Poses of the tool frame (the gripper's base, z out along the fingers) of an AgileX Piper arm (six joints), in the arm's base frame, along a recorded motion.
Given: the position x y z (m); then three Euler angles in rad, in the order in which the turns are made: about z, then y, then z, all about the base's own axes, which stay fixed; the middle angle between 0 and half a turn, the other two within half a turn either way.
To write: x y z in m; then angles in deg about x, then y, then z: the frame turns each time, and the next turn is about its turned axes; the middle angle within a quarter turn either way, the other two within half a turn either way. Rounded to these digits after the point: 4 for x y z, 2 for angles.
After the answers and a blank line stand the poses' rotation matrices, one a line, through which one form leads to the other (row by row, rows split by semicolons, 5 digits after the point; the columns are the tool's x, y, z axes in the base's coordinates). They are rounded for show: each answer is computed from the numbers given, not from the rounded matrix.
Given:
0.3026 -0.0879 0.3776 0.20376 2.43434 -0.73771
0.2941 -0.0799 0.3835 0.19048 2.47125 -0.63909
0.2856 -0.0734 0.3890 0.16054 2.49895 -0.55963
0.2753 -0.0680 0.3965 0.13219 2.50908 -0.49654
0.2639 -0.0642 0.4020 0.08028 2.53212 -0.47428
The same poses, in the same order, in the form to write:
0.3026 -0.0879 0.3776 150.11 28.74 -118.23
0.2941 -0.0799 0.3835 154.69 29.91 -125.61
0.2856 -0.0734 0.3890 158.33 30.52 -132.76
0.2753 -0.0680 0.3965 160.75 31.32 -138.53
0.2639 -0.0642 0.4020 162.32 30.61 -143.35

-0.41478 0.77251 0.48082; 0.65044 0.62124 -0.43702; -0.63631 0.13148 -0.76015
-0.50465 0.70476 0.49864; 0.61091 0.69963 -0.37056; -0.61002 0.11762 -0.78361
-0.58481 0.63249 0.50789; 0.55497 0.76862 -0.31816; -0.59161 0.09580 -0.80051
-0.64017 0.56570 0.51978; 0.49676 0.82092 -0.28163; -0.58602 0.07792 -0.80654
-0.69047 0.51372 0.50925; 0.44461 0.85673 -0.26143; -0.57059 0.04591 -0.81995

